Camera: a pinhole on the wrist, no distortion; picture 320 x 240 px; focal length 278.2 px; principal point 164.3 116.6 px. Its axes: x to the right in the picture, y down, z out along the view. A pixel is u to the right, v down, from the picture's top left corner.
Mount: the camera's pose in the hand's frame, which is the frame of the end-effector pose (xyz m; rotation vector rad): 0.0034 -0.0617 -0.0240 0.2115 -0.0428 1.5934
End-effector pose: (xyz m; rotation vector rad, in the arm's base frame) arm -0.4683 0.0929 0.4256 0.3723 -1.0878 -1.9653
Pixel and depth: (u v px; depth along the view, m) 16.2 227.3 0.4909
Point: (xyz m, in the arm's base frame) -0.8616 0.5493 0.3354
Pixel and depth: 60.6 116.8 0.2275
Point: -0.6926 0.2222 0.3910
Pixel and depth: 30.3 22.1 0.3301
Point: -0.8587 0.1907 0.3832
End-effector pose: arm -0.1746 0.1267 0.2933 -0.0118 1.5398 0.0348
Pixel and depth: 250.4 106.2 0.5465
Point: 0.3643 0.1629 0.2305
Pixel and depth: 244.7 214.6 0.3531
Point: 0.1751 0.1142 0.3877
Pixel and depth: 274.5 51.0 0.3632
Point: 0.1749 0.1645 0.1793
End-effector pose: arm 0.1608 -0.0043 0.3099 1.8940 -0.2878 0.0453
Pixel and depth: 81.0 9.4 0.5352
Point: 0.4378 -0.3844 -0.0720
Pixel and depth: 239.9 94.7 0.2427
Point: 0.1899 -0.2103 0.2109
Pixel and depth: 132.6 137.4 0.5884
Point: 0.1739 -0.4514 -0.0769
